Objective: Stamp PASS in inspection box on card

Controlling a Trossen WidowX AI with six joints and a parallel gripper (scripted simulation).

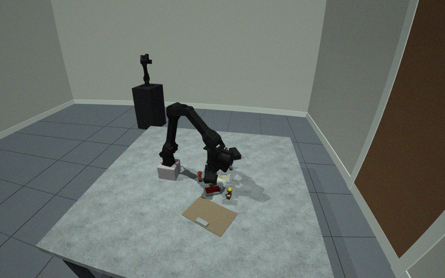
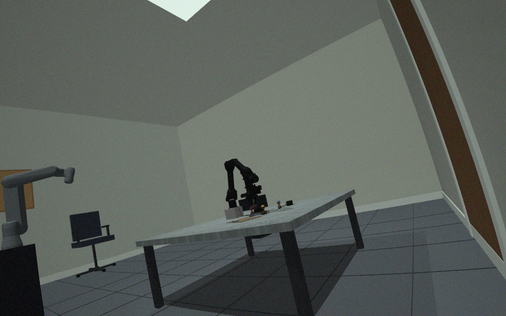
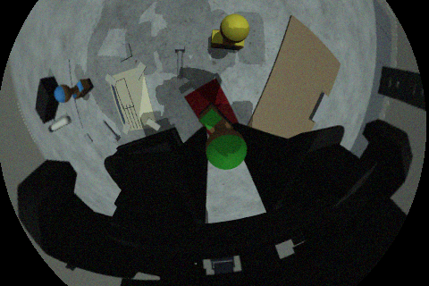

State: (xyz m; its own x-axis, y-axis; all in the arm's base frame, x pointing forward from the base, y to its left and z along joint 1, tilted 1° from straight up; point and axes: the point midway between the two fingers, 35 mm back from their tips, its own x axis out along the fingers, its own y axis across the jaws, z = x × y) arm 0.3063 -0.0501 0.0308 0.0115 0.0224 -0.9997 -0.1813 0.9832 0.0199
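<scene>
Now: the dark red ink pad 7 cm below my gripper tip. From my gripper tip the other things lie so: green-knobbed stamp right at my gripper tip; then red-knobbed stamp 11 cm behind, 7 cm to the left, 6 cm below; then yellow-knobbed stamp 10 cm ahead, 1 cm to the right, 6 cm below.
</scene>
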